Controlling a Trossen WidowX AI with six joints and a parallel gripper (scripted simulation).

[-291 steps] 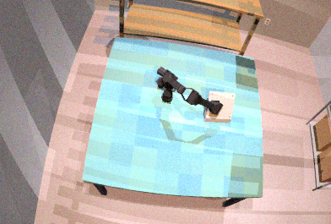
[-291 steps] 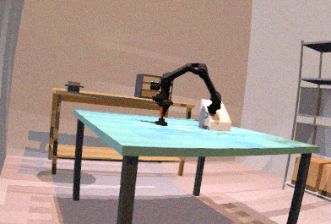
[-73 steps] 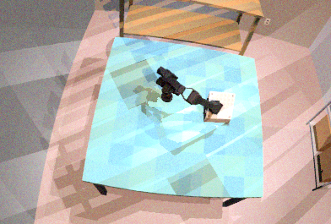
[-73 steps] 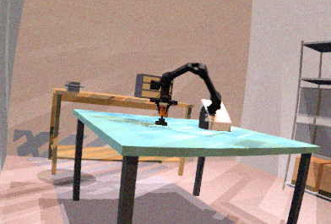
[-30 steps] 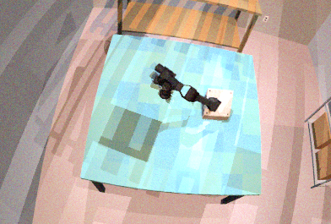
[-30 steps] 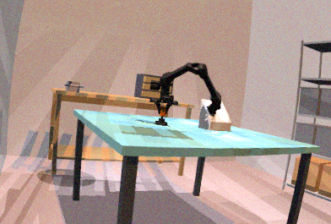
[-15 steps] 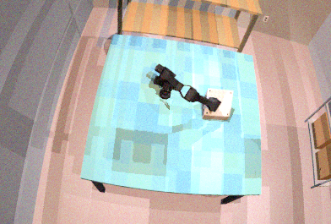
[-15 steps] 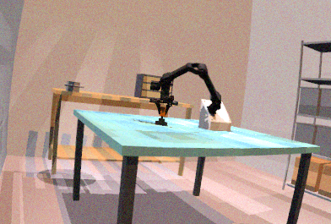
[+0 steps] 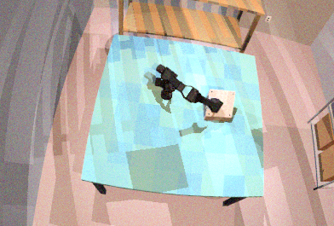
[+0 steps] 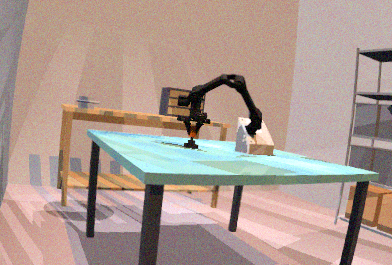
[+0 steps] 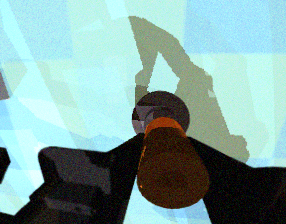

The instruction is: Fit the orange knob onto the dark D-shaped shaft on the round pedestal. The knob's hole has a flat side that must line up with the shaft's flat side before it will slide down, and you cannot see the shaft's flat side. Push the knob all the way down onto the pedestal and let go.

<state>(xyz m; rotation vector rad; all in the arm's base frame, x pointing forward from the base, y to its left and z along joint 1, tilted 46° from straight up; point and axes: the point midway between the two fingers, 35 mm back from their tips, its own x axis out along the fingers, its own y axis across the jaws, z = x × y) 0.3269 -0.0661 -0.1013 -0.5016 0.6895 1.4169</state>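
The orange knob lies 2 cm above my gripper tip. Also, from my gripper tip: round dark pedestal: 4 cm below.
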